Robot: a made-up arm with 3 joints. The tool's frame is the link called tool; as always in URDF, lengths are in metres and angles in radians. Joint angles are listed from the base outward.
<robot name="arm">
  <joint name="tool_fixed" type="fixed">
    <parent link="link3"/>
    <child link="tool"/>
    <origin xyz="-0.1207 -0.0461 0.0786" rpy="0 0 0"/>
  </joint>
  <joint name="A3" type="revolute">
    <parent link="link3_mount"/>
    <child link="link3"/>
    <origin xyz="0.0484 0.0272 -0.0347" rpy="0 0 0"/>
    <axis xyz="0 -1 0"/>
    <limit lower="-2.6" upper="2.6"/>
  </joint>
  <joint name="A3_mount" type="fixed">
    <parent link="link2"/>
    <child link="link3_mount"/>
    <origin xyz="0.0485 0.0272 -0.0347" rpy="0 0 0"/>
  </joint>
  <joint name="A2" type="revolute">
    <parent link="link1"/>
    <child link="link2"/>
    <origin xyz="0.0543 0.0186 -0.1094" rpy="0 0 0"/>
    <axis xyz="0 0 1"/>
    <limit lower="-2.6" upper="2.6"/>
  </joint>
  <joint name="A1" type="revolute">
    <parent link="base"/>
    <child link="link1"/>
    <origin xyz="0 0 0.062" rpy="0 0 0"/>
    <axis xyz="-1 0 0"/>
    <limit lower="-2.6" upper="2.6"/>
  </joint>
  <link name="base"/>
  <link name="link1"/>
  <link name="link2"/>
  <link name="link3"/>
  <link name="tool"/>
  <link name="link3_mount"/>
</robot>
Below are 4 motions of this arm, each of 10 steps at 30 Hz.
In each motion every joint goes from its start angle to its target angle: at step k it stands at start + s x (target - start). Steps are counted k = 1, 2, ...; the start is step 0. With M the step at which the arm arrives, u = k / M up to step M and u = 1 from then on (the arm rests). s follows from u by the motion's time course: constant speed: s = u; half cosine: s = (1 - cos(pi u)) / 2; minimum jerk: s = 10 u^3 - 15 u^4 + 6 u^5.
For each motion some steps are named. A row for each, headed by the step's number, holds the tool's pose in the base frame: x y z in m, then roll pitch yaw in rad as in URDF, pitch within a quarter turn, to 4 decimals.
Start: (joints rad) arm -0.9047 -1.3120 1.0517
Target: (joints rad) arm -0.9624 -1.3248 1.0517
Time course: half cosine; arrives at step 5
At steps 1, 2, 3, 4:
1: 0.0544 0.2244 -0.0479 0.2050 -0.1546 -1.4425
2: 0.0545 0.2259 -0.0446 0.2043 -0.1399 -1.4444
3: 0.0546 0.2278 -0.0406 0.2034 -0.1218 -1.4466
4: 0.0547 0.2293 -0.0373 0.2026 -0.1072 -1.4484

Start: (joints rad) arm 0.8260 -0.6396 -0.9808
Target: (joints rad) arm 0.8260 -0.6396 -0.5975
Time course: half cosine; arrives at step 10
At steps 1, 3, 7, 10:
1: 0.1344 -0.0464 0.0610 -0.6699 0.3174 -1.0742
3: 0.1264 -0.0427 0.0562 -0.6571 0.2626 -1.0295
7: 0.1010 -0.0348 0.0378 -0.6334 0.0823 -0.8921
10: 0.0924 -0.0334 0.0304 -0.6311 0.0185 -0.8454

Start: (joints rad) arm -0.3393 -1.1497 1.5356
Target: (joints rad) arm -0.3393 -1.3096 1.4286
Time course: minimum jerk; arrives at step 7
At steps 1, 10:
1: 0.0675 0.1075 -0.2144 0.3782 -1.1967 -1.5290
10: 0.0628 0.1133 -0.2025 0.1879 -1.0928 -1.4912

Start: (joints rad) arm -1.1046 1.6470 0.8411
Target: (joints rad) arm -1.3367 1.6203 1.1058
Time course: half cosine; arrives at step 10
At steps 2, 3, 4, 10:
2: 0.0491 0.1886 -0.0533 -2.9802 -1.1446 -1.6863
3: 0.0488 0.1957 -0.0489 -3.0015 -1.0904 -1.6665
4: 0.0486 0.2045 -0.0427 -3.0225 -1.0219 -1.6473
10: 0.0474 0.2424 -0.0053 -3.0787 -0.6984 -1.5998

